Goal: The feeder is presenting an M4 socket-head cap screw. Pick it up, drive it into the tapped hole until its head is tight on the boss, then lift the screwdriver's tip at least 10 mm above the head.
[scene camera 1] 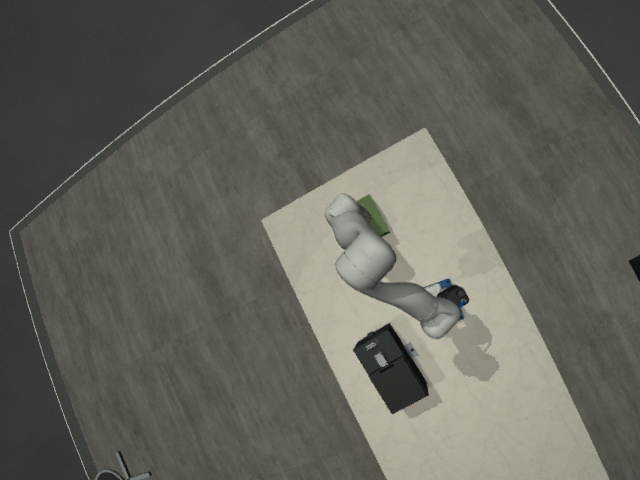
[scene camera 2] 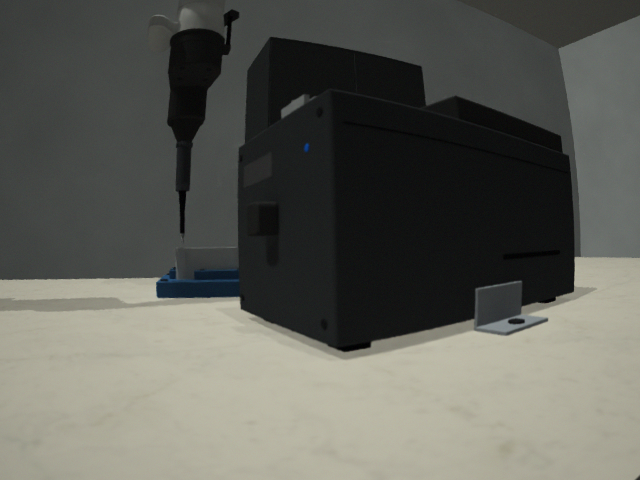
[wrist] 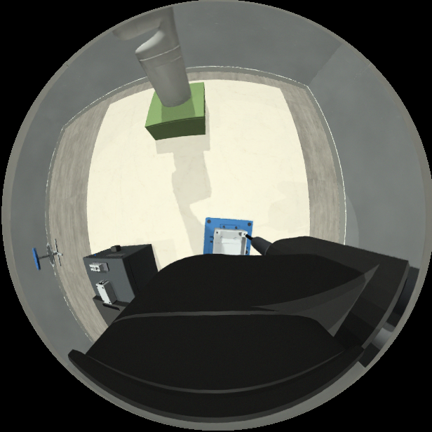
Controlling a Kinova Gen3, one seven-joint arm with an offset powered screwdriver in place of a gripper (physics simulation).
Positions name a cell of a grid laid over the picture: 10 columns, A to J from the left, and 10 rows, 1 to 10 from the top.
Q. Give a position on a black feeder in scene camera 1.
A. G8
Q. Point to a black feeder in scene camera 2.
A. F5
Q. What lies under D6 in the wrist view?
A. A black feeder.
